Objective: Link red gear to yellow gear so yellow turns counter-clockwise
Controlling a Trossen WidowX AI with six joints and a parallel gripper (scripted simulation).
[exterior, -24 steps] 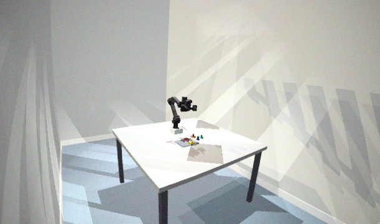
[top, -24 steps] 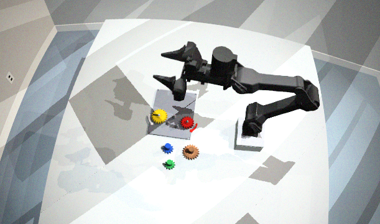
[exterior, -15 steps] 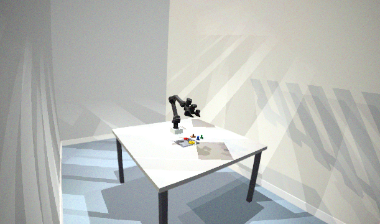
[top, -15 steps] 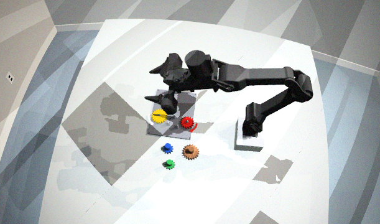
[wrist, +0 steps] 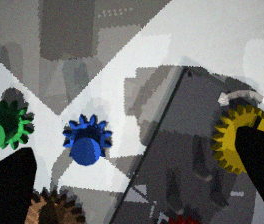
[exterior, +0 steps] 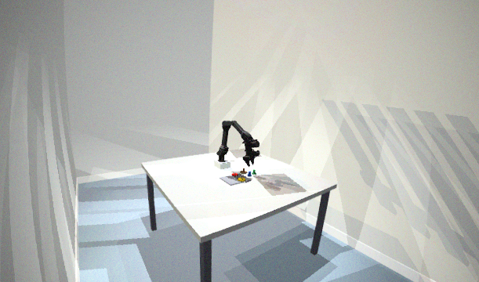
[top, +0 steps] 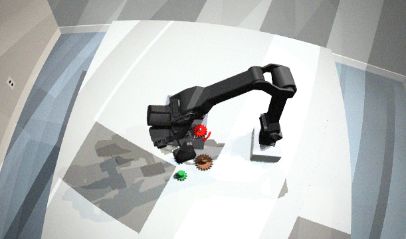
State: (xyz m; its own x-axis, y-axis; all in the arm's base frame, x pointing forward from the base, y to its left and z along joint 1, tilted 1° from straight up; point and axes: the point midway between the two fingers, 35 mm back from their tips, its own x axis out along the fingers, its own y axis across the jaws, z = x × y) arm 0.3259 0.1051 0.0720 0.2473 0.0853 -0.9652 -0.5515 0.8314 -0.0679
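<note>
Now: the blue gear 9 cm below my gripper tip, 3 cm behind it and 1 cm to the left of it. From my gripper tip the other things lie so: yellow gear (12 cm to the right, 9 cm below, 3 cm ahead); green gear (9 cm below, 8 cm to the left, 5 cm behind); brown gear (12 cm behind, 9 cm below, 1 cm to the left).
</note>
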